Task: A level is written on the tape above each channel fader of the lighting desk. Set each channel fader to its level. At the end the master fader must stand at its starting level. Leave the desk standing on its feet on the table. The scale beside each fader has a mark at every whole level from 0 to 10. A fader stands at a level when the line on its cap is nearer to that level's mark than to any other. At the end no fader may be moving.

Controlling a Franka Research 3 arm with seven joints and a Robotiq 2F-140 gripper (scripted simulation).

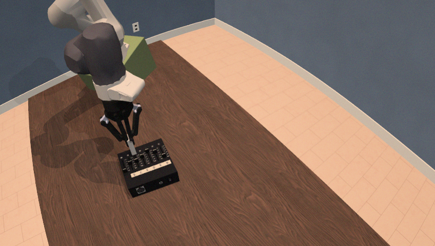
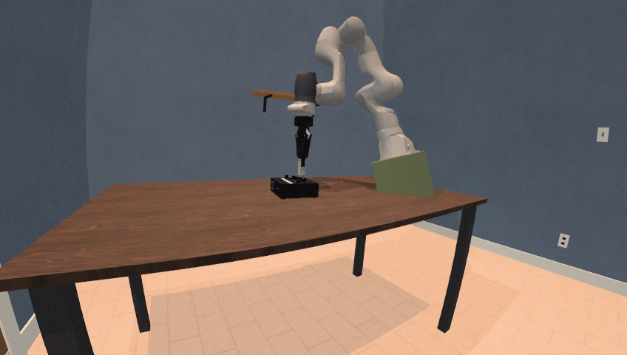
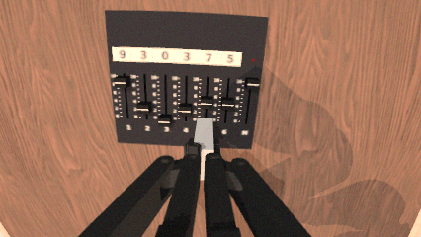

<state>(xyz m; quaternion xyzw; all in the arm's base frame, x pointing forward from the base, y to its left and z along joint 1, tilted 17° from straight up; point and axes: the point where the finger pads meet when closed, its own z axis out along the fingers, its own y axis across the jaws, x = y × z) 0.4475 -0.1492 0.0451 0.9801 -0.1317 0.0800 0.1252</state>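
Now: the channel 5 cap 40 mm below my hand, 30 mm ahead of it and 10 mm to the right of it. The rest, counted from my hand: channel 3 cap 40 mm to the left, 40 mm below, 20 mm ahead; then channel 6 cap 40 mm below, 30 mm to the right, 20 mm ahead; then channel 4 cap 40 mm below, 20 mm to the left, 20 mm ahead.
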